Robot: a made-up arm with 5 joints. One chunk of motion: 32 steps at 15 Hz.
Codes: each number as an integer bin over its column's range. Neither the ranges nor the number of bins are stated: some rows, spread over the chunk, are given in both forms.
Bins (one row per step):
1: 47 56 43 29 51 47
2: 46 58 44 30 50 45
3: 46 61 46 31 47 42
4: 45 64 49 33 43 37
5: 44 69 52 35 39 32
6: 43 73 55 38 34 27
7: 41 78 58 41 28 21
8: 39 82 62 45 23 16
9: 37 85 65 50 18 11
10: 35 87 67 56 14 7
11: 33 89 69 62 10 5
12: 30 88 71 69 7 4
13: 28 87 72 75 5 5
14: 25 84 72 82 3 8
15: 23 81 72 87 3 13
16: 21 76 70 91 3 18
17: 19 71 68 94 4 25
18: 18 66 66 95 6 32
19: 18 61 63 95 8 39
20: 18 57 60 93 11 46
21: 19 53 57 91 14 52
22: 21 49 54 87 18 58
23: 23 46 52 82 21 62
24: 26 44 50 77 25 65
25: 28 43 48 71 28 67
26: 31 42 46 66 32 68
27: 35 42 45 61 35 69
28: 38 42 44 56 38 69
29: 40 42 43 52 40 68
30: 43 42 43 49 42 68
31: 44 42 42 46 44 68
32: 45 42 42 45 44 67
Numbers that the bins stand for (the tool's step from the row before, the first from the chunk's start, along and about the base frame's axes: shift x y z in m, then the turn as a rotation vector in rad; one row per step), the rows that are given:
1: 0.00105 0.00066 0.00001 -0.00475 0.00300 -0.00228
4: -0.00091 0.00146 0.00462 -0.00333 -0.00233 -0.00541
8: -0.00679 0.00328 0.01460 0.00091 -0.01567 -0.01199
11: -0.01267 0.00399 0.01997 0.00692 -0.02433 -0.01543
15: -0.02246 0.00318 0.02227 0.01576 -0.02900 -0.01293
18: -0.02736 0.00167 0.01767 0.01859 -0.02700 -0.00698
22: -0.02442 -0.00005 0.00845 0.01576 -0.01900 0.00116
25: -0.01757 -0.00066 0.00385 0.01010 -0.01233 0.00398
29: -0.00581 -0.00076 0.00001 0.00338 -0.00433 0.00429
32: -0.00091 -0.00076 -0.00076 0.00091 -0.00167 0.00398
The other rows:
2: 0.00007 0.00086 0.00078 -0.00439 0.00233 -0.00291
3: 0.00007 0.00116 0.00231 -0.00404 0.00033 -0.00385
5: -0.00189 0.00197 0.00692 -0.00263 -0.00500 -0.00698
6: -0.00287 0.00237 0.00922 -0.00157 -0.00833 -0.00855
7: -0.00483 0.00288 0.01153 -0.00051 -0.01233 -0.01042
9: -0.00875 0.00359 0.01690 0.00268 -0.01900 -0.01356
10: -0.01071 0.00379 0.01843 0.00480 -0.02167 -0.01481
12: -0.01561 0.00389 0.02151 0.00939 -0.02633 -0.01575
13: -0.01757 0.00379 0.02227 0.01152 -0.02767 -0.01543
14: -0.02051 0.00348 0.02227 0.01399 -0.02900 -0.01449
16: -0.02442 0.00268 0.02074 0.01717 -0.02900 -0.01136
17: -0.02638 0.00217 0.01920 0.01823 -0.02833 -0.00917
19: -0.02736 0.00116 0.01536 0.01859 -0.02567 -0.00479
20: -0.02736 0.00076 0.01306 0.01788 -0.02367 -0.00260
21: -0.02638 0.00035 0.01076 0.01717 -0.02167 -0.00072
23: -0.02246 -0.00035 0.00692 0.01399 -0.01700 0.00241
24: -0.01953 -0.00056 0.00538 0.01222 -0.01433 0.00335
26: -0.01463 -0.00076 0.00231 0.00833 -0.00967 0.00429
27: -0.01071 -0.00076 0.00155 0.00657 -0.00767 0.00461
28: -0.00777 -0.00076 0.00078 0.00480 -0.00567 0.00461
30: -0.00287 -0.00076 0.00001 0.00232 -0.00300 0.00429
31: -0.00189 -0.00076 -0.00076 0.00126 -0.00167 0.00429

